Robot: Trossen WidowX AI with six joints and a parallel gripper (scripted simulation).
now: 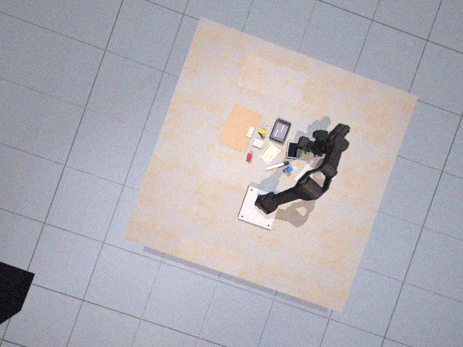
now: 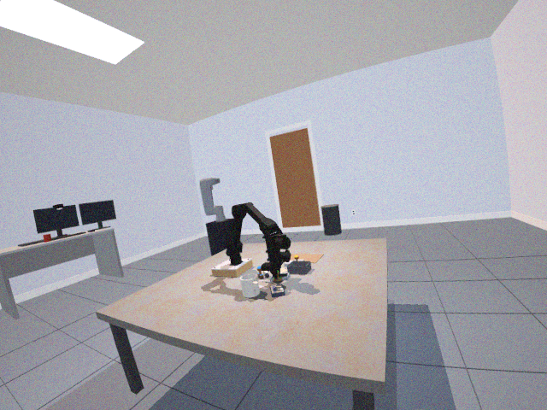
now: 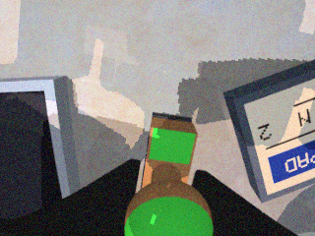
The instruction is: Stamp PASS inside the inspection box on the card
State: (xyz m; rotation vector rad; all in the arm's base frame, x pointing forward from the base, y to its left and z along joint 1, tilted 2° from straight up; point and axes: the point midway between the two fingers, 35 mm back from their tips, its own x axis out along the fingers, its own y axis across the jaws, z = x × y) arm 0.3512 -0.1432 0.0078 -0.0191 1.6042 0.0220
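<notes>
My gripper tip is now 3 cm past the ink pad, 8 cm to the right of it and 3 cm above it. The rest, counted from my gripper tip: blue-knobbed stamp 14 cm behind, 7 cm to the left, 2 cm below; white mug 7 cm behind, 13 cm to the right; stamp pad tin 3 cm ahead, 8 cm to the right, 2 cm below.
</notes>
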